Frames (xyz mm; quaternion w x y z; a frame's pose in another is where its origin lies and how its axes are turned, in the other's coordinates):
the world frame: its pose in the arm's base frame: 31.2 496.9 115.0 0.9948 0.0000 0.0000 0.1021
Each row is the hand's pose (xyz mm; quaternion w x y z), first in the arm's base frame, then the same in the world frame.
Working: the arm's base frame: its pose in the world frame: -131.5 -480.2 -115.0 0.9948 0.0000 0.0000 -0.1021

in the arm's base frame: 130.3 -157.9 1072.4 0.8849 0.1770 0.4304 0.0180
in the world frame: -36.0 -661.3 957.4 0.8821 0.2200 0.4101 -0.0724
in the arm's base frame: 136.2 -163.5 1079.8 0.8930 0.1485 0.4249 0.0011
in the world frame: -31.3 -668.0 964.8 0.8884 0.1911 0.4075 -0.0901
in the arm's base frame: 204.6 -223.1 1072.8 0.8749 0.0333 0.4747 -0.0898
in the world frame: 23.5 -740.2 957.8 0.8612 0.0816 0.4688 -0.1787
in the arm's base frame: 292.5 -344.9 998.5 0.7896 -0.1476 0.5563 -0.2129
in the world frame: 84.9 -877.3 883.5 0.7637 -0.0900 0.5684 -0.2924
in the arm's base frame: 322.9 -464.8 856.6 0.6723 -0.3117 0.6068 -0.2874
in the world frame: 90.3 -1000.9 741.6 0.6395 -0.2481 0.6355 -0.3545
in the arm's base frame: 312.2 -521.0 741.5 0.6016 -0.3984 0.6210 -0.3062
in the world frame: 68.4 -1053.8 626.5 0.5672 -0.3329 0.6584 -0.3660
